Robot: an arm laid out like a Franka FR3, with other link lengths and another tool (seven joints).
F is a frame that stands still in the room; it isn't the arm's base.
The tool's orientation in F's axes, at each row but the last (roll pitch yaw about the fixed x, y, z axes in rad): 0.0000, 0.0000, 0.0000; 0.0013, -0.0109, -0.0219; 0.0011, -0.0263, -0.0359; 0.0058, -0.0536, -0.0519
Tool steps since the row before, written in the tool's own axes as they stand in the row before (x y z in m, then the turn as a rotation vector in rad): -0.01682, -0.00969, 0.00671, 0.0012, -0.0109, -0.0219; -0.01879, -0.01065, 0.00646, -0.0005, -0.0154, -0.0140; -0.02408, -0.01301, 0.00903, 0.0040, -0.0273, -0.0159; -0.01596, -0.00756, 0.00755, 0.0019, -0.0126, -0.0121
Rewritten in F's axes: -0.01682, -0.00969, 0.00671, 0.0012, -0.0109, -0.0219; -0.01909, -0.01024, 0.00624, -0.0007, -0.0154, -0.0140; -0.02476, -0.01214, 0.00838, 0.0034, -0.0274, -0.0158; -0.01671, -0.00675, 0.00664, 0.0019, -0.0126, -0.0121
